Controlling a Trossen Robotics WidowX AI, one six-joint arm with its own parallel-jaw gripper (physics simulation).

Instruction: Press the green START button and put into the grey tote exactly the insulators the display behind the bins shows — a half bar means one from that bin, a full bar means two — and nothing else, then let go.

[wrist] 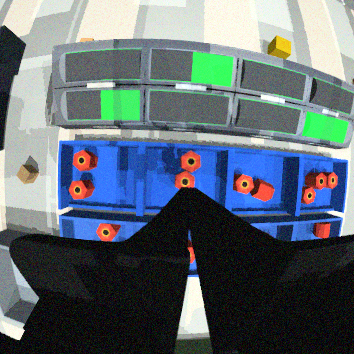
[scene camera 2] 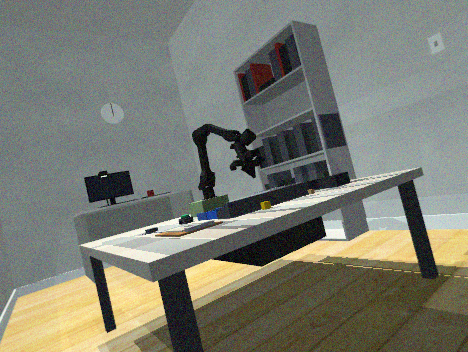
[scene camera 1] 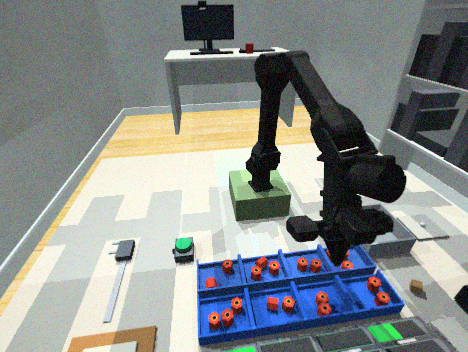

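Seen in the pictures: gripper, between the fingertips: (wrist: 187, 194) (scene camera 2: 254, 177) (scene camera 1: 336, 265); arm's base, origin of its link: (scene camera 2: 209, 198) (scene camera 1: 260, 185).
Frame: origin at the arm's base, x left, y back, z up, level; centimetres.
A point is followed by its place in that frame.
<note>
My gripper (scene camera 1: 337, 259) @(x -1.0, y -37.1, z 5.0 cm) (scene camera 2: 252, 172) @(x -1.0, y -37.1, z 5.0 cm) (wrist: 187, 194) @(x -1.0, y -37.1, z 5.0 cm) is shut and empty. It hangs just above the rightmost compartment of the row nearest the arm in the blue bin tray (scene camera 1: 239, 333) @(x -21.5, y -37.4, z -5.9 cm) (scene camera 2: 208, 214) @(x -28.0, y -29.0, z -6.1 cm) (wrist: 64, 175). Red hexagonal insulators lie in every compartment; one (scene camera 1: 347, 265) @(x 8.8, y -32.2, z -5.4 cm) lies beside the fingertips. In the wrist view two insulators (wrist: 185, 180) @(x -2.0, y -37.0, z -5.4 cm) (wrist: 190, 161) @(x -3.0, y -39.1, z -5.4 cm) show beyond the tips. The display (scene camera 1: 344, 339) @(x -4.2, y -46.0, z -3.7 cm) (wrist: 189, 107) @(x -3.6, y -45.2, z -3.9 cm) shows half green bars (wrist: 212, 69) @(x -6.7, y -48.9, z -2.4 cm) (wrist: 120, 105) @(x 4.1, y -46.7, z -3.9 cm) and a fuller one (wrist: 324, 127) @(x -23.0, y -41.2, z -3.9 cm). The green START button (scene camera 1: 184, 244) @(x -27.7, y -12.3, z -4.5 cm) (scene camera 2: 186, 218) @(x -29.5, y -14.7, z -6.1 cm) stands left of the tray. The grey tote (scene camera 1: 401, 228) @(x 30.1, y -28.3, z -3.9 cm) is mostly hidden behind the arm.
The arm stands on a green block (scene camera 1: 260, 204) @(x -2.8, y -6.3, z -2.6 cm) (scene camera 2: 208, 206) @(x -7.0, y -5.4, z -3.9 cm). A caliper (scene camera 1: 124, 249) @(x -43.3, y -6.5, z -6.5 cm) and a clipboard (scene camera 1: 110, 339) @(x -45.9, y -28.9, z -7.8 cm) lie at the left. A yellow cube (wrist: 279, 46) @(x -20.0, y -55.0, z -5.6 cm) (scene camera 2: 265, 204) @(x -22.3, y -56.5, z -6.5 cm) and a brown cube (wrist: 28, 173) (scene camera 2: 311, 191) lie beyond the display. A bookshelf (scene camera 2: 334, 150) stands behind the table.
</note>
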